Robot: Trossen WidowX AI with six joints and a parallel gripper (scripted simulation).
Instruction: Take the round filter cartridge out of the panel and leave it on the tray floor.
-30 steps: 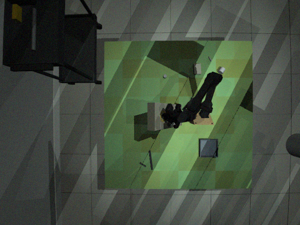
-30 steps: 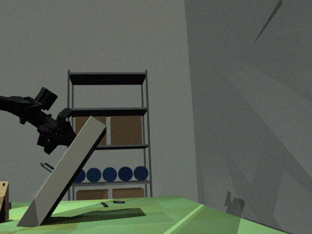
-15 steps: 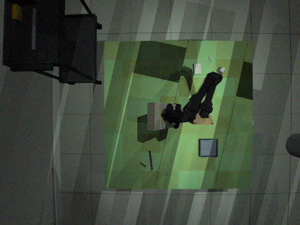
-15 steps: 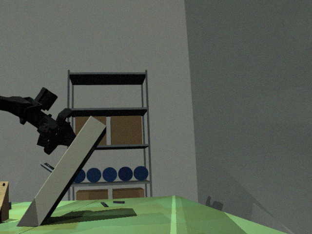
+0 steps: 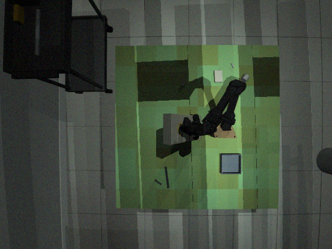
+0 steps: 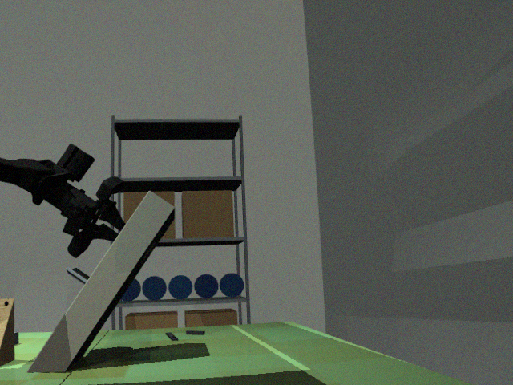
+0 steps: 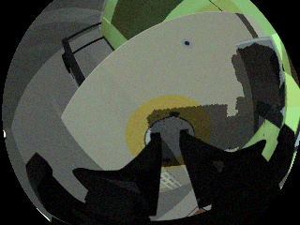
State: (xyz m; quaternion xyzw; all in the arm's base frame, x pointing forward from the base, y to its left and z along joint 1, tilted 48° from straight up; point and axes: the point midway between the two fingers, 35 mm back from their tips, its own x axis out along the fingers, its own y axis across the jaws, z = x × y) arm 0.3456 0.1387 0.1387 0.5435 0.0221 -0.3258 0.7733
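The round filter cartridge is 1 cm ahead of my gripper tip and 1 cm below it. From my gripper tip the other things lie so: white block 33 cm behind, 39 cm to the right, 24 cm below; then grey tray 41 cm behind, 30 cm to the left, 24 cm below; then grey service panel 4 cm behind, 8 cm below.
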